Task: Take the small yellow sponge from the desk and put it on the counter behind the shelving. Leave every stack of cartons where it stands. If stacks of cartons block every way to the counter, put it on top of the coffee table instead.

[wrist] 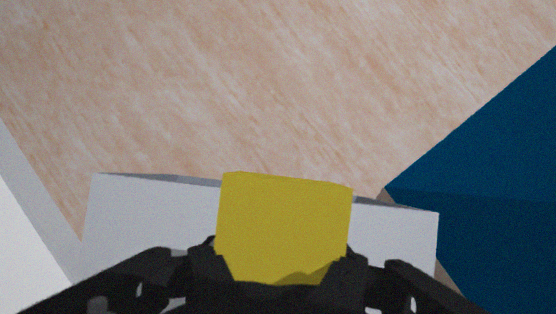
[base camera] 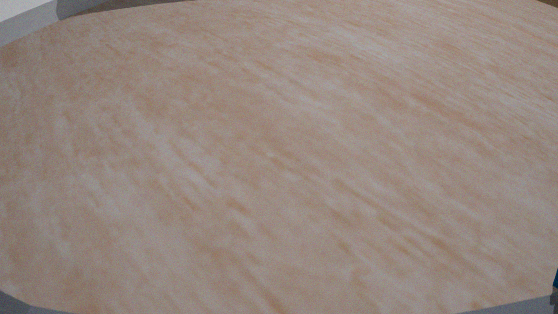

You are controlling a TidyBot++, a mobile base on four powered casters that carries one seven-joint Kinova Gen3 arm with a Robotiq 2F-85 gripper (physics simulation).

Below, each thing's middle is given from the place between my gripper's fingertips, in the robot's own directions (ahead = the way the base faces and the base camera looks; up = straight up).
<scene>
The small yellow sponge (wrist: 277, 230) lies 1 cm behind my hand and 2 cm above it.
</scene>
